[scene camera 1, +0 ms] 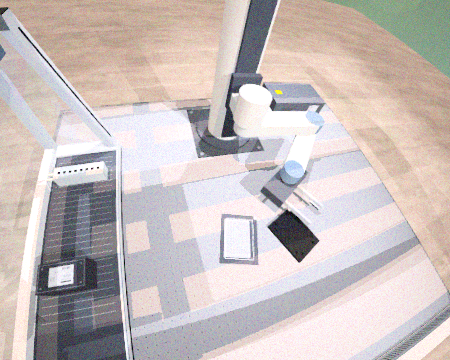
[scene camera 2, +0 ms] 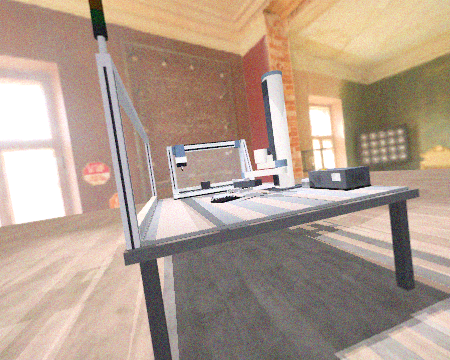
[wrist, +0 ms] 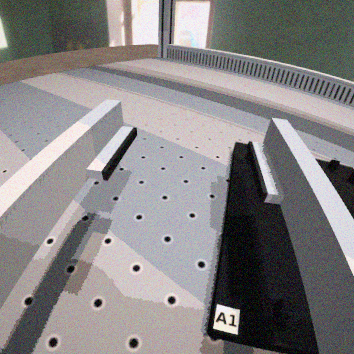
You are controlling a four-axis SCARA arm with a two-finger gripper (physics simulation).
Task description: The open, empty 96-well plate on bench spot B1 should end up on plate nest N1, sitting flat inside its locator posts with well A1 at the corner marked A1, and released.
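Frame: origin at the arm's base, x right, y down, z ahead, level; millimetres.
Seen in the pictures: gripper, fingertip midpoint: (scene camera 1: 315,215) (scene camera 2: 233,192) (wrist: 192,123); arm's base, link origin: (scene camera 1: 223,131) (scene camera 2: 285,189).
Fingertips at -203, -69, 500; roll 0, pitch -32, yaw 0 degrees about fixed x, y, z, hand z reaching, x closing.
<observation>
Offsets run from my fingertips to a thing's middle, as dx, dy, dz. "*": to the spot under its first point.
The 96-well plate @(+293, +47, -2) (scene camera 1: 237,237), pale and clear, lies within the dark outline of bench spot B1 @(* +234, +55, +27) (scene camera 1: 255,242). The black plate nest N1 @(+85, +46, +34) (scene camera 1: 293,236) (scene camera 2: 225,198) (wrist: 255,250) is to the right of the plate in scene camera 1 and sits turned at an angle. Its white A1 label @(* +66, +44, -58) (wrist: 226,320) shows low in the wrist view; no plate shows on the nest. My gripper (scene camera 1: 315,215) (wrist: 192,123) is shut to its commanded width with nothing between the fingers, a gap remaining between them. Its right finger in the wrist view overlaps the nest; the exact height is unclear.
A grey box (scene camera 1: 295,95) (scene camera 2: 340,178) stands near the arm's column (scene camera 2: 277,130). Across the bench, a dark deck carries a white block with a row of holes @(* +754, -38, -280) (scene camera 1: 82,173) and a black device @(* +767, -64, +34) (scene camera 1: 65,276). A light metal frame (scene camera 1: 60,75) rises there.
</observation>
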